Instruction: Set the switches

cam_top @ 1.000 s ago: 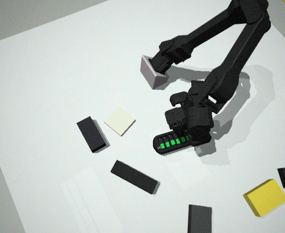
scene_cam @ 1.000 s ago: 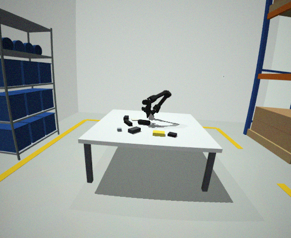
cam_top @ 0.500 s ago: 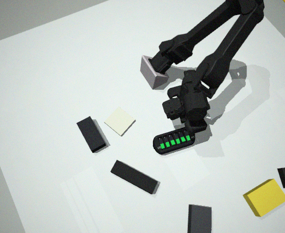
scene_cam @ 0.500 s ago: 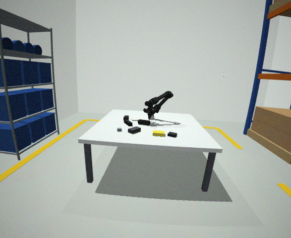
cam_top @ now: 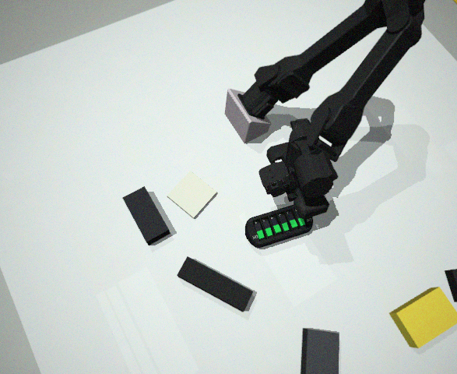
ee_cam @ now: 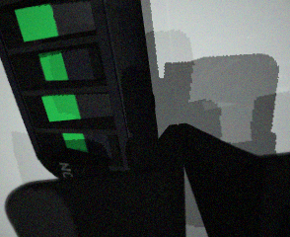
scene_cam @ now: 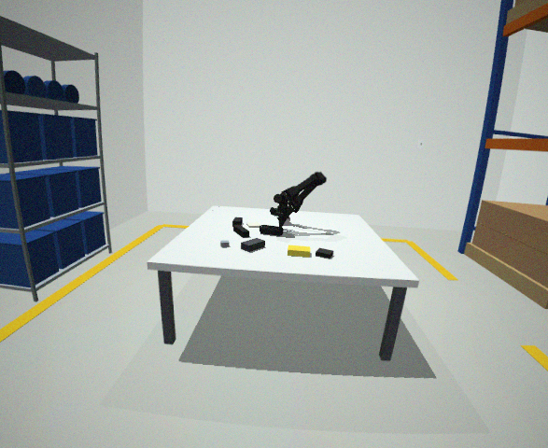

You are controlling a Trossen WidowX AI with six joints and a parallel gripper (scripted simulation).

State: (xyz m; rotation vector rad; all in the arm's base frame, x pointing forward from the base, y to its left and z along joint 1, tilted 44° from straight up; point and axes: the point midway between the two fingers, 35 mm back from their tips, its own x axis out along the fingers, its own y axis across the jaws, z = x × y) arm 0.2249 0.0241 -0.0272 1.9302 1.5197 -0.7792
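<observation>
Now: the long dark block 24 cm to the right of my gripper tip, 10 cm ahead of it and 1 cm below it. Round my gripper tip: yellow block: 35 cm ahead, 15 cm to the left, 1 cm below; cream tile: 20 cm to the right, 11 cm behind, 3 cm below.
</observation>
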